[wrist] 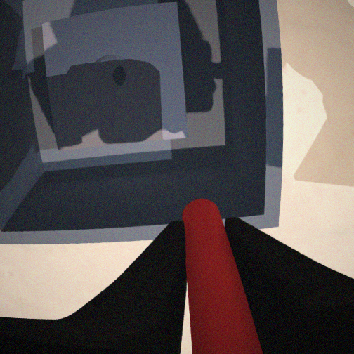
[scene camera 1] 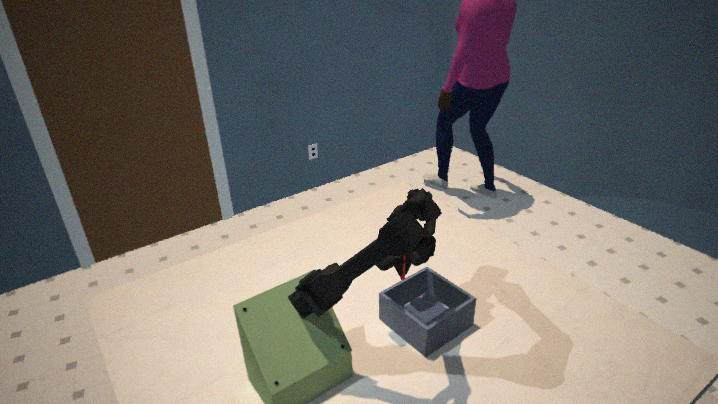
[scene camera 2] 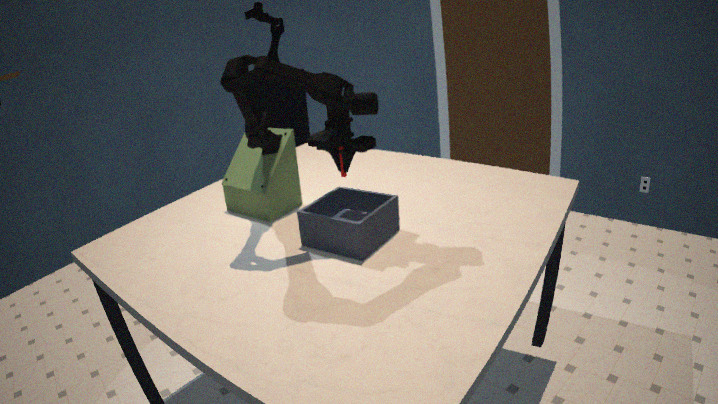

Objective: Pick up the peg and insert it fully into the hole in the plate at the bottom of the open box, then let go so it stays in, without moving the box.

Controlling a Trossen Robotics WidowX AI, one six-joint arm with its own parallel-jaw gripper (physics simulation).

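Frame: origin at the arm's base, x ahead, y left, z up, level; metres.
Where they show: gripper, fingertip midpoint: point(scene camera 1: 402, 274) point(scene camera 2: 343, 171); arm's base at its link origin: point(scene camera 1: 305, 300) point(scene camera 2: 272, 144).
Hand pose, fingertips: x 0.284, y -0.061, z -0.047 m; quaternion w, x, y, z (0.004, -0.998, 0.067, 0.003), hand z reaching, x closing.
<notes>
Each offset is from my fingertips to the top centre of the thing. Level surfaces: height alone.
A thin red peg @(0.000 m ahead, 0.000 m left, 0.068 m up) point(scene camera 1: 403, 266) point(scene camera 2: 342, 163) point(wrist: 215, 280) is held between the black fingers of my gripper point(scene camera 1: 403, 271) point(scene camera 2: 343, 170) point(wrist: 203, 231), its tip pointing down. My gripper is shut on it, above the height of the box. The dark blue-grey open box @(0.039 m ahead, 0.057 m right, 0.063 m down) point(scene camera 1: 401, 319) point(scene camera 2: 331, 233) point(wrist: 272, 200) stands on the table. In the wrist view the peg tip overlaps the box's near wall, away from the hole. The square plate @(0.039 m ahead, 0.057 m right, 0.100 m down) point(scene camera 1: 426, 312) point(wrist: 172, 100) lies at the box's bottom, partly in shadow. Its dark round hole point(wrist: 119, 75) shows left of and above the peg tip in the wrist view.
The arm rises from a green wedge-shaped block point(scene camera 1: 296, 346) point(scene camera 2: 271, 193) beside the box. The box walls stand up around the plate. Arm shadows fall across the box and table @(0.161 m down) point(scene camera 2: 200, 301). A person in a pink top point(scene camera 1: 484, 45) stands beyond the table.
</notes>
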